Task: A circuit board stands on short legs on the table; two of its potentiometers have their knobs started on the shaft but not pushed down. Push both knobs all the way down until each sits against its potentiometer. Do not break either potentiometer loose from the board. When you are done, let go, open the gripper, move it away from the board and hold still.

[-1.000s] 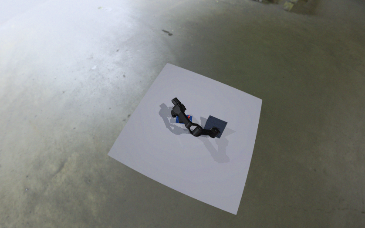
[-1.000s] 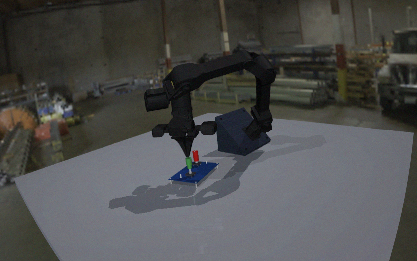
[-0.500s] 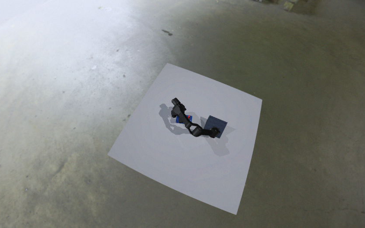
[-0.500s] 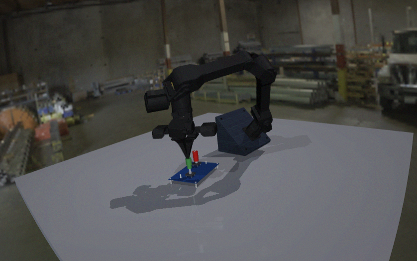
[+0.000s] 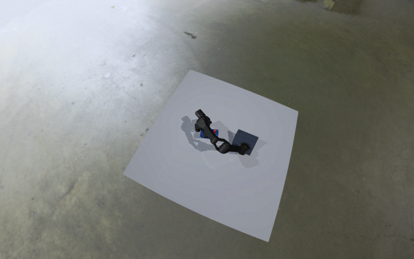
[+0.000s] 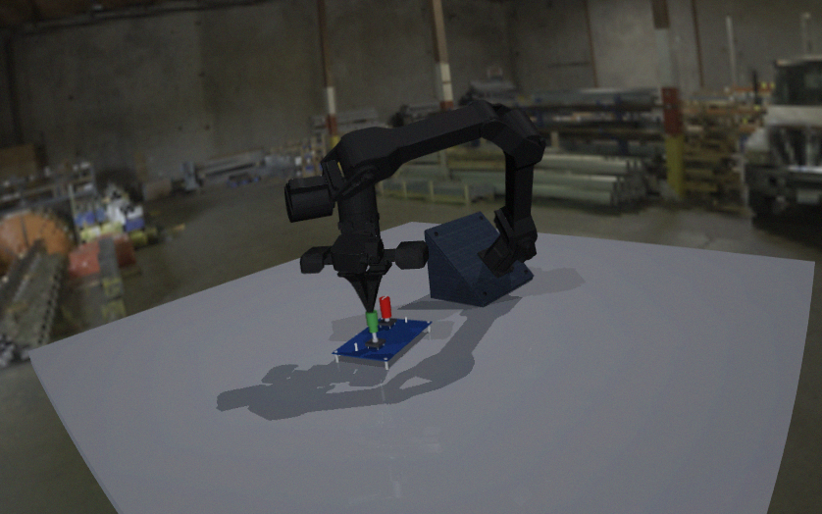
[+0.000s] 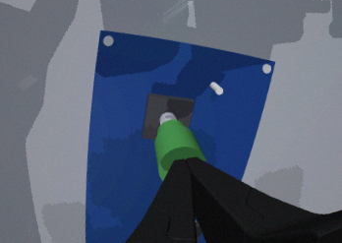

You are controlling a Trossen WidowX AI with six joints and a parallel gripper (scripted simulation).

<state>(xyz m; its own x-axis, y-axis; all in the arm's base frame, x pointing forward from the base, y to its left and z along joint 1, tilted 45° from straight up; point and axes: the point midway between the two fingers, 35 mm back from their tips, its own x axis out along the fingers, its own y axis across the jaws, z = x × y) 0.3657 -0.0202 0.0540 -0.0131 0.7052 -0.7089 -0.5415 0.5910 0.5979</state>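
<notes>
Now: the green knob 2 cm below my gripper tip. The rest, counted from my gripper tip: red knob (7 cm behind, 5 cm to the right, 2 cm below).
</notes>
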